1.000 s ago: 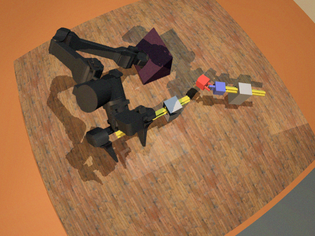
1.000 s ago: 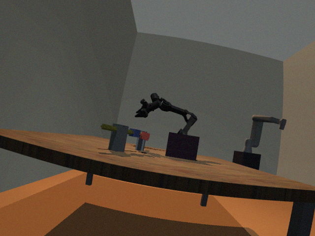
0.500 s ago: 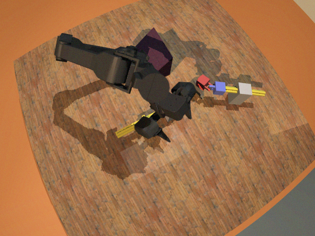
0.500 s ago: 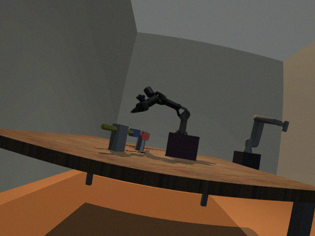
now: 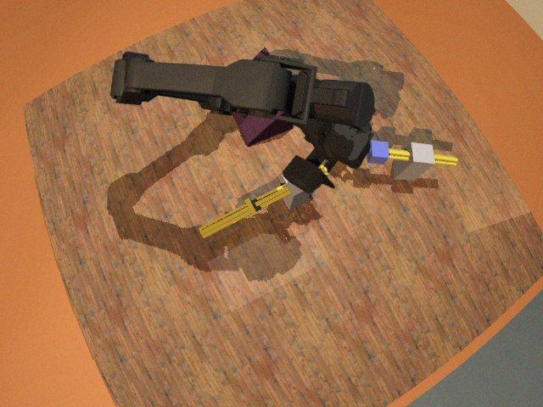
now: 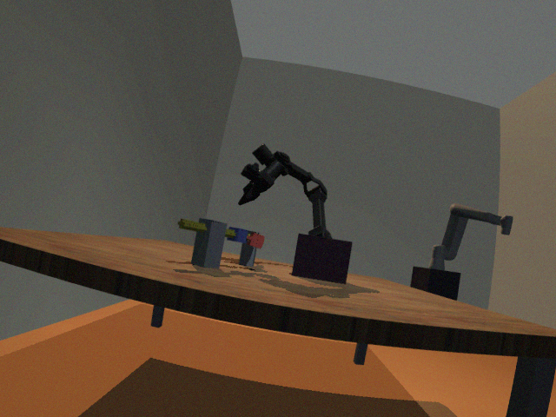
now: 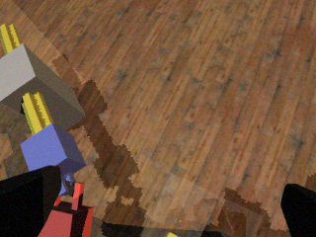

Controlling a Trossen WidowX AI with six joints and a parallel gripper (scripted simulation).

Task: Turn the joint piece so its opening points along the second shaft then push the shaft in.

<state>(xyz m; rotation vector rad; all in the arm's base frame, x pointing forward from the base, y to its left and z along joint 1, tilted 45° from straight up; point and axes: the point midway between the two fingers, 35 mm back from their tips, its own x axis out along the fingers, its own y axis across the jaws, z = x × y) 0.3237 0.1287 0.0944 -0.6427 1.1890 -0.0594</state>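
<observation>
Right now the red joint piece is 130 mm below my gripper tip, 100 mm to the left of it and 70 mm behind it.
</observation>
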